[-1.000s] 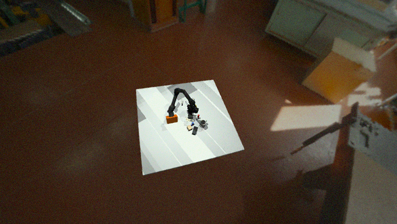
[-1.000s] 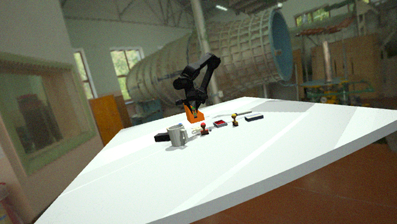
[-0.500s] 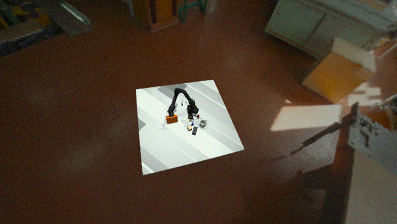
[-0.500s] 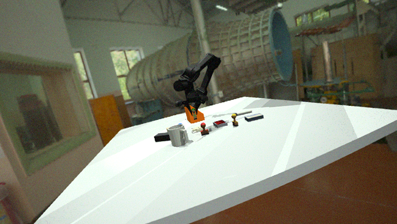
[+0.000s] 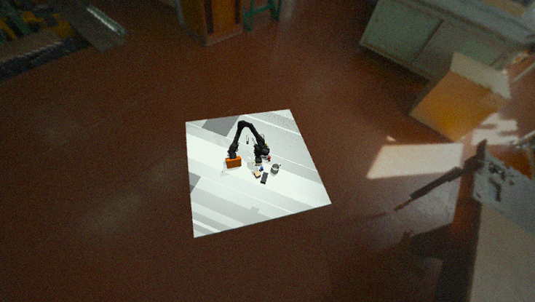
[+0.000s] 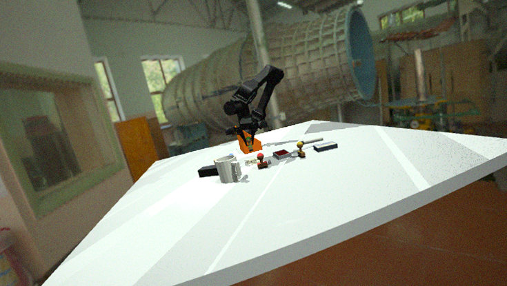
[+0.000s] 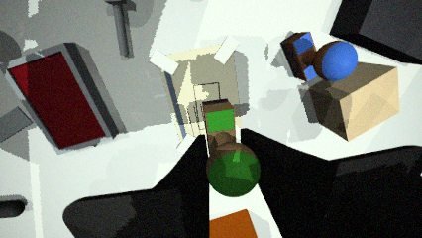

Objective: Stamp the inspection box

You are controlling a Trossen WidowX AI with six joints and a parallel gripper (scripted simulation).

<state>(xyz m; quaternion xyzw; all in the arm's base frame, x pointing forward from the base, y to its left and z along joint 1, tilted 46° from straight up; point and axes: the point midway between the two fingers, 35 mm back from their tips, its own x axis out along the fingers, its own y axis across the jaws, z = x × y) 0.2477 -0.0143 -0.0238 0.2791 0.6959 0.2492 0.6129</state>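
My gripper tip is now 80 mm above the cream card. Round my gripper tip: bolt (90 mm ahead, 60 mm to the left, 70 mm below); green-knobbed stamp (right at my gripper tip); blue-knobbed stamp (30 mm ahead, 90 mm to the right, 60 mm below).
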